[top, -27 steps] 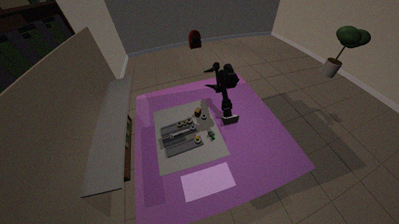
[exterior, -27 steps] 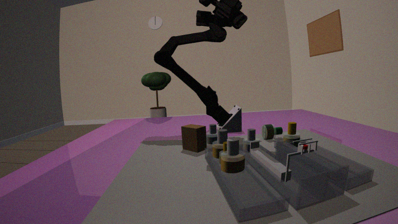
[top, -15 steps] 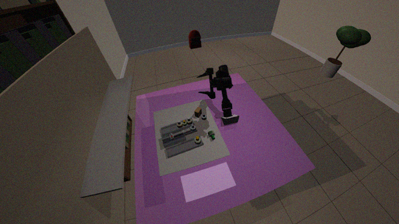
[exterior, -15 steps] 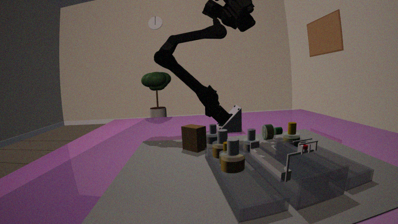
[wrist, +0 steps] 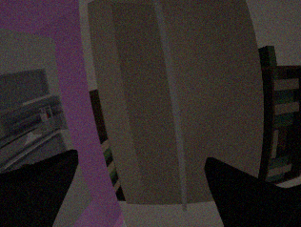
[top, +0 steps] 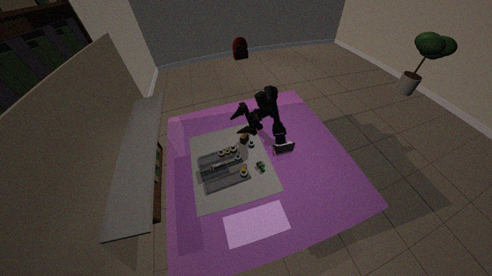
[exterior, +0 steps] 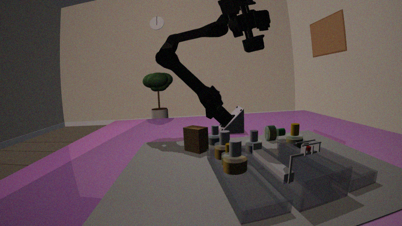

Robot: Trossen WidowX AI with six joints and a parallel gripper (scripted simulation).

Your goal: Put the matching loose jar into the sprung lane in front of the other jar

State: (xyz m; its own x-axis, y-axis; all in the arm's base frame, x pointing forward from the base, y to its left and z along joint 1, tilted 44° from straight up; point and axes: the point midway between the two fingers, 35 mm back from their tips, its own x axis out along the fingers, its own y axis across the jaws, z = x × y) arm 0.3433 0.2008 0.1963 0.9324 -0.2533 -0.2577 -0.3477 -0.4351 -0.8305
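Now: gripper tip 330 mm above the brown box, 170 mm to the left of it and 100 mm past it. Round my gripper tip: white pusher plate 310 mm below, 110 mm ahead.
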